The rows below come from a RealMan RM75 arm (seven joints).
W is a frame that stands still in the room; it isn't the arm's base.
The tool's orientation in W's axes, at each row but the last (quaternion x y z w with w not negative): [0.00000, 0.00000, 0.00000, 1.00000]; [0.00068, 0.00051, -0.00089, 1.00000]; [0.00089, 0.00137, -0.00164, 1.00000]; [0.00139, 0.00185, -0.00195, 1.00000]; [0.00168, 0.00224, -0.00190, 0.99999]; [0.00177, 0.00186, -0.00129, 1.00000]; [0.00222, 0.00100, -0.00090, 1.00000]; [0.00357, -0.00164, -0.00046, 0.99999]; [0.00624, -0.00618, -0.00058, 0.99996]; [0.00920, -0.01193, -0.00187, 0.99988]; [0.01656, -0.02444, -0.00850, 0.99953]
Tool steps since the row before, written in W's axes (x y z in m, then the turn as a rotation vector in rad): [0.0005, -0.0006, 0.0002, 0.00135, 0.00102, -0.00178]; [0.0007, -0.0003, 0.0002, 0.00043, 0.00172, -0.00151]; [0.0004, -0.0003, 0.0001, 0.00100, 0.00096, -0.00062]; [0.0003, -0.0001, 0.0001, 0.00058, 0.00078, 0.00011]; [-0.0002, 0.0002, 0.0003, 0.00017, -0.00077, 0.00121]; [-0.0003, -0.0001, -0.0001, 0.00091, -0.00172, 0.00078]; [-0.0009, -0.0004, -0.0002, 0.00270, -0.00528, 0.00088]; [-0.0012, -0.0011, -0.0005, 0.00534, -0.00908, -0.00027]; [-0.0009, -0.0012, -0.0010, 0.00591, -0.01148, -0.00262]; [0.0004, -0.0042, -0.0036, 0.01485, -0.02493, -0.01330]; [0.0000, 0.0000, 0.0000, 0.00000, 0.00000, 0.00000]
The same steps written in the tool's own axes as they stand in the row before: [0.0005, -0.0006, 0.0002, 0.00135, 0.00102, -0.00178]; [0.0007, -0.0003, 0.0002, 0.00043, 0.00172, -0.00151]; [0.0004, -0.0003, 0.0001, 0.00100, 0.00096, -0.00062]; [0.0003, -0.0001, 0.0001, 0.00058, 0.00078, 0.00011]; [-0.0002, 0.0002, 0.0003, 0.00017, -0.00077, 0.00121]; [-0.0003, -0.0001, -0.0001, 0.00091, -0.00171, 0.00079]; [-0.0009, -0.0004, -0.0002, 0.00271, -0.00527, 0.00091]; [-0.0012, -0.0011, -0.0005, 0.00535, -0.00908, -0.00022]; [-0.0009, -0.0012, -0.0010, 0.00589, -0.01151, -0.00255]; [0.0003, -0.0043, -0.0035, 0.01463, -0.02512, -0.01319]; [0.0000, 0.0000, 0.0000, 0.00000, 0.00000, 0.00000]
